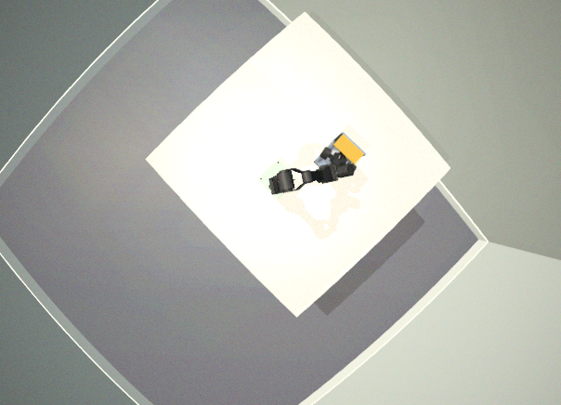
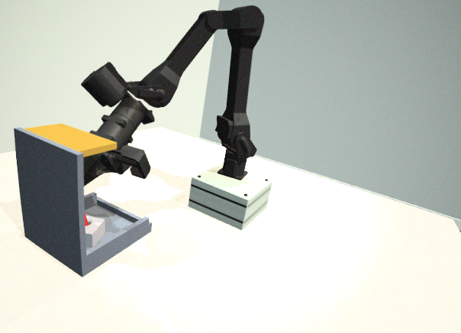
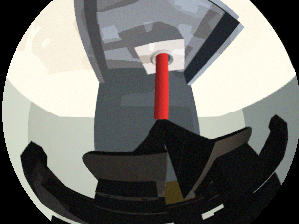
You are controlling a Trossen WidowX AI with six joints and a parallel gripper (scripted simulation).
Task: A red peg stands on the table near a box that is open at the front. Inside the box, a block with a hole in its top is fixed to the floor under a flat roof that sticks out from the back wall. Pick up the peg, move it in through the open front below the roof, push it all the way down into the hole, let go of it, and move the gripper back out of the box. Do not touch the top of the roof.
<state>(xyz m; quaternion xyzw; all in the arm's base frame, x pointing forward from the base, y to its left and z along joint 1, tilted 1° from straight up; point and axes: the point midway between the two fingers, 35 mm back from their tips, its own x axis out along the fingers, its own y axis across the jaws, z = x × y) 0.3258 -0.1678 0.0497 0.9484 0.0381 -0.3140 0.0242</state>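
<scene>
My gripper tip is 90 mm below the orange roof and 10 mm to the left of it. From my gripper tip the other things lie so: red peg 40 mm below, 10 mm behind.
</scene>
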